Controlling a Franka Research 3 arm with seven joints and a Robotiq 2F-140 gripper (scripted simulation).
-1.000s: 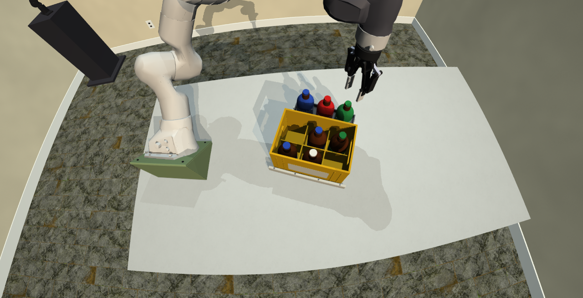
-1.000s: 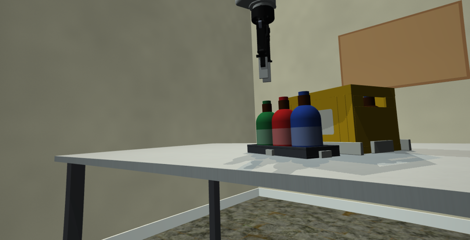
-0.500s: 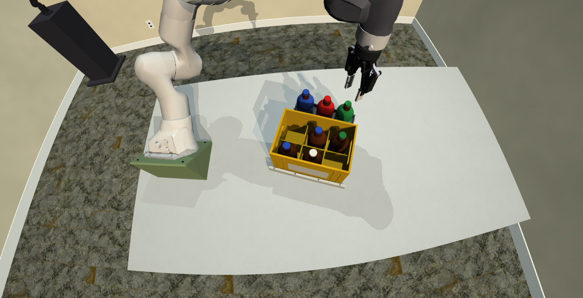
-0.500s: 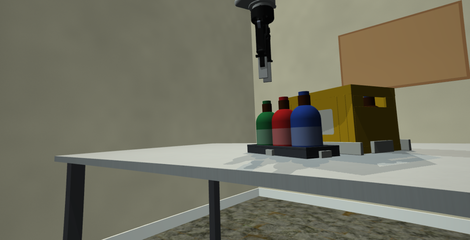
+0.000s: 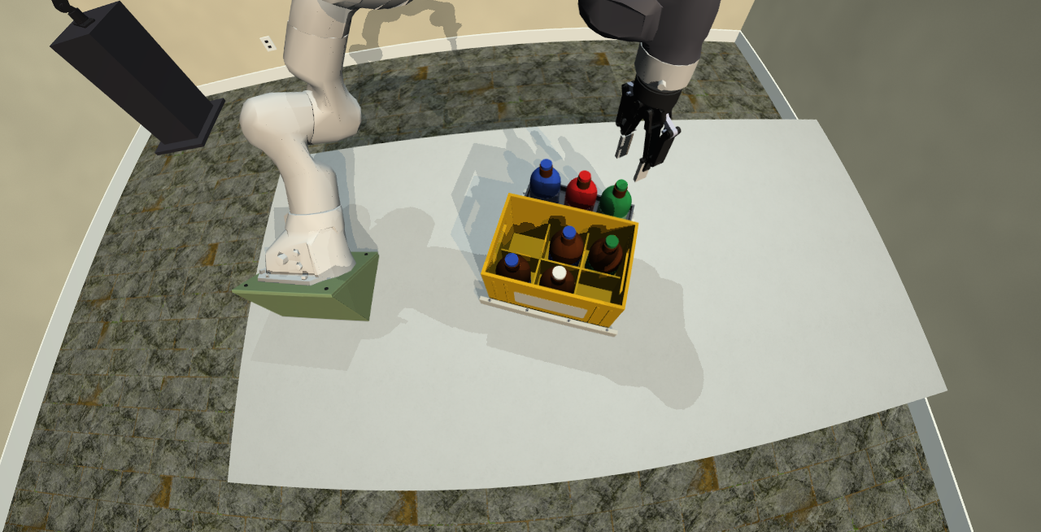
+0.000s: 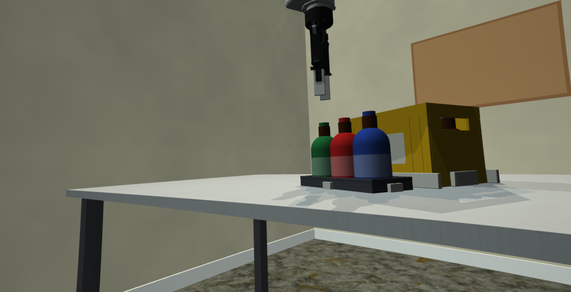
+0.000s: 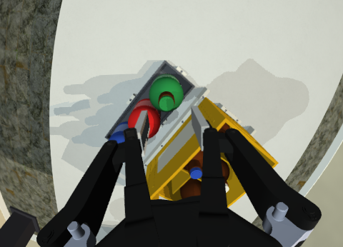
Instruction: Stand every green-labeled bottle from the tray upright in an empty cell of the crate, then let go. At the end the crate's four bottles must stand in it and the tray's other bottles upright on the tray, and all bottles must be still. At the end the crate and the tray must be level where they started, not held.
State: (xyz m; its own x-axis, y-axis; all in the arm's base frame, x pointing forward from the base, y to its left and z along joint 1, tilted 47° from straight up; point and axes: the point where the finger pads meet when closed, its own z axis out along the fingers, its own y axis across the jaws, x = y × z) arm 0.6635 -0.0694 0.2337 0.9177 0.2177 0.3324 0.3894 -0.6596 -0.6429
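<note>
The green-labeled bottle is 17 cm below my hand. From my hand the other things lie so: blue-labeled bottle 16 cm behind, 7 cm to the left, 17 cm below; then red bottle 8 cm behind, 3 cm to the left, 17 cm below; then dark tray 8 cm behind, 3 cm to the left, 25 cm below.
</note>
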